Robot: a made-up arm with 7 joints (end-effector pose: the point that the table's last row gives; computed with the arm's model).
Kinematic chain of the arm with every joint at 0, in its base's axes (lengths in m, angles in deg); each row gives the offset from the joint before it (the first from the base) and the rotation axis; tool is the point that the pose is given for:
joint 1: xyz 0 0 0.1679 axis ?
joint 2: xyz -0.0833 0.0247 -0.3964 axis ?
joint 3: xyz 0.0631 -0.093 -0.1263 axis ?
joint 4: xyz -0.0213 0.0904 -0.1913 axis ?
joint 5: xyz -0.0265 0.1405 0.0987 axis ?
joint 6: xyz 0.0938 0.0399 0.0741 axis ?
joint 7: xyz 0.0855 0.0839 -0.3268 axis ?
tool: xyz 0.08 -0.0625 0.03
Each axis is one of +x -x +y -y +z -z.
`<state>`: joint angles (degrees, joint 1 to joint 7).
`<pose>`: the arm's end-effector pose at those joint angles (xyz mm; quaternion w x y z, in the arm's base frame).
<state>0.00 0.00 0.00 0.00 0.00 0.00 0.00</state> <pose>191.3 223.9 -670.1 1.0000 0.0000 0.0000 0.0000</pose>
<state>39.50 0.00 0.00 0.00 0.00 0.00 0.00</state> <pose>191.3 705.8 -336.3 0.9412 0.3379 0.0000 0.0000</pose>
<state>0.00 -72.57 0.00 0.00 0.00 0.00 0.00</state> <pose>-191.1 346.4 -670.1 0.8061 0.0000 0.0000 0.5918</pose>
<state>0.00 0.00 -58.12 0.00 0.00 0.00 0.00</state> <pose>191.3 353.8 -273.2 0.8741 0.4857 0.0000 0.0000</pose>
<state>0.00 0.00 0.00 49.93 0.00 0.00 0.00</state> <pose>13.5 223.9 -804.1 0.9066 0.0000 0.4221 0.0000</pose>
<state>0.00 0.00 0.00 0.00 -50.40 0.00 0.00</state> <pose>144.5 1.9 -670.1 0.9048 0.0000 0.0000 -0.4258</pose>
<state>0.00 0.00 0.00 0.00 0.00 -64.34 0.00</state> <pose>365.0 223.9 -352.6 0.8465 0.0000 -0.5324 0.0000</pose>
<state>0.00 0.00 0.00 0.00 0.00 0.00 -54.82</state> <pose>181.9 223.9 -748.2 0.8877 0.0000 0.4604 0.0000</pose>
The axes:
joint 1: +x
joint 2: -z
joint 3: -x
joint 4: +y
joint 5: +z
joint 6: +y
joint 7: -y

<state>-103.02 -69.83 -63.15 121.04 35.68 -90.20 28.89</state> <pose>-594.1 -420.7 -165.8 0.8092 -0.1500 0.5286 -0.2079</pose>
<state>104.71 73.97 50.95 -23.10 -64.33 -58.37 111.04</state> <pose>-200.7 564.8 115.9 0.5936 -0.5938 -0.5334 -0.1025</pose>
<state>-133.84 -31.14 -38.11 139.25 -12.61 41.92 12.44</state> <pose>-229.7 -409.5 345.1 0.2648 0.1633 -0.6186 0.7215</pose>
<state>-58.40 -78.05 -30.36 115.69 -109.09 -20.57 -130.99</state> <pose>13.2 -562.4 -62.2 0.0471 0.5840 -0.1323 0.7995</pose>
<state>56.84 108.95 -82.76 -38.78 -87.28 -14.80 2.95</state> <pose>-22.6 467.7 -289.4 0.5415 -0.2249 -0.0850 0.8056</pose>
